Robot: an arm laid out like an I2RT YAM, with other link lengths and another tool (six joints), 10 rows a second.
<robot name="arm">
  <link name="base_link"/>
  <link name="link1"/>
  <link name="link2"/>
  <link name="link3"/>
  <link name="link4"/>
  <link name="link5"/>
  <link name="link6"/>
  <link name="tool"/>
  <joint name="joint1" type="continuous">
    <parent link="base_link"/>
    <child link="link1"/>
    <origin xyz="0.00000 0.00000 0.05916"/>
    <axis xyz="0 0 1"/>
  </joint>
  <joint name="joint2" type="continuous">
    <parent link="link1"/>
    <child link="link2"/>
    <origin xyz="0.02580 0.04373 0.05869"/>
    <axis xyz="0 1 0"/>
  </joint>
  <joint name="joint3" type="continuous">
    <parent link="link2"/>
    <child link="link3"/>
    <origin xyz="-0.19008 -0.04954 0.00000"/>
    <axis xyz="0 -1 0"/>
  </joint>
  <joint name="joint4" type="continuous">
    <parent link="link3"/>
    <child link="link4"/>
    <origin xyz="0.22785 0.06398 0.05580"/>
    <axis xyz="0 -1 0"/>
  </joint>
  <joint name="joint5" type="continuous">
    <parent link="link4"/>
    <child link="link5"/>
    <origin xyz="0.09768 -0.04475 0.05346"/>
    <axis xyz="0 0 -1"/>
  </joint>
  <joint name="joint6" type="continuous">
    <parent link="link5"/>
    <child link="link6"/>
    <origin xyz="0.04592 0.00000 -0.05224"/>
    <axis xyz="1 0 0"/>
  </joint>
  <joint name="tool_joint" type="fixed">
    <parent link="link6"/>
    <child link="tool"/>
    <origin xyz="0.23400 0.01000 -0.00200" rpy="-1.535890 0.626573 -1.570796"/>
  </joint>
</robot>
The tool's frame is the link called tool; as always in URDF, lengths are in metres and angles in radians. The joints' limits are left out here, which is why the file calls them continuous.
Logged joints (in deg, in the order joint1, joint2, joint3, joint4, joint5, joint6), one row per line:
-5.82, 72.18, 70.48, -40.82, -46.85, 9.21
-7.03, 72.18, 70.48, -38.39, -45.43, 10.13
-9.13, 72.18, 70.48, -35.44, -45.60, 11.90
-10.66, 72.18, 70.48, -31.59, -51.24, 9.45
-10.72, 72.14, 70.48, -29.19, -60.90, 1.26
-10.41, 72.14, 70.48, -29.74, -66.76, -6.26
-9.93, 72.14, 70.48, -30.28, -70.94, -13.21
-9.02, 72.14, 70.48, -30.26, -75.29, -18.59
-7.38, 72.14, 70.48, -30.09, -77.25, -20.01
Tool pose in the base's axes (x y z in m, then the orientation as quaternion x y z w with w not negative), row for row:
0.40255, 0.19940, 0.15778, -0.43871, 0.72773, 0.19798, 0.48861
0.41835, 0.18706, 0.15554, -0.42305, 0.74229, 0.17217, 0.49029
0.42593, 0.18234, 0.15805, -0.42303, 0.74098, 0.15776, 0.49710
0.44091, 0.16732, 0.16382, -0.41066, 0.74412, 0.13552, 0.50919
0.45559, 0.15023, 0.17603, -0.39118, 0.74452, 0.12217, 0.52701
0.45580, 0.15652, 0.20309, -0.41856, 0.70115, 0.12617, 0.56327
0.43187, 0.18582, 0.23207, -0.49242, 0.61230, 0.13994, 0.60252
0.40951, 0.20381, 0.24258, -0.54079, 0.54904, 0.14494, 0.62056
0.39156, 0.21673, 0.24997, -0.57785, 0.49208, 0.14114, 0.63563
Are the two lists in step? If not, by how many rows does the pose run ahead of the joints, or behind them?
The pose runs 2 rows behind the joints: the pose in row i belongs to the joints in row i - 2.
